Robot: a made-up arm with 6 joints.
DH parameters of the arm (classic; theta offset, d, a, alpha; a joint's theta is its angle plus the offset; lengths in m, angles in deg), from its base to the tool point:
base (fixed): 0 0.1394 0 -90
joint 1: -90 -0.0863 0.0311 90
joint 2: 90 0.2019 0.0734 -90
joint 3: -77.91 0 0.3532 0
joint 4: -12.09 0.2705 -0.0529 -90
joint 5: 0 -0.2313 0.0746 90
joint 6: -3.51 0 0.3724 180
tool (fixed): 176.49 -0.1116 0 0
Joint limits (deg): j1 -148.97..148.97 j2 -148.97..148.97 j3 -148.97..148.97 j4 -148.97..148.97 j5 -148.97..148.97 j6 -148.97..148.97
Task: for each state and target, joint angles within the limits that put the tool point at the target. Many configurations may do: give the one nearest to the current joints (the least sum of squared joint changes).
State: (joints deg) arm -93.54 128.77 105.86 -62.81 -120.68 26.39
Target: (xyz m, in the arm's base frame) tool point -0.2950 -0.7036 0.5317
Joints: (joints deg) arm -75.18 148.97 101.54 -117.36 -114.60 16.43
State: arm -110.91 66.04 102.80 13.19 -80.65 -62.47
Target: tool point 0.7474 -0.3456 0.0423
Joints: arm -131.44 66.17 121.43 -11.83 -88.25 -70.63
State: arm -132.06 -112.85 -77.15 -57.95 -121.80 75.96
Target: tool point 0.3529 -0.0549 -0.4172
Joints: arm -148.97 -148.97 -47.68 -33.29 -148.97 84.81
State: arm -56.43 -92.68 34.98 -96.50 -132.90 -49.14
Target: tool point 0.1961 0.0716 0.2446
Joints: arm -73.23 -53.00 67.02 -88.90 -148.97 -78.63
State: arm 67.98 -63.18 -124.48 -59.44 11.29 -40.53
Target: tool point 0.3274 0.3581 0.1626
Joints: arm 65.80 -75.81 -142.31 -56.95 3.43 -45.66
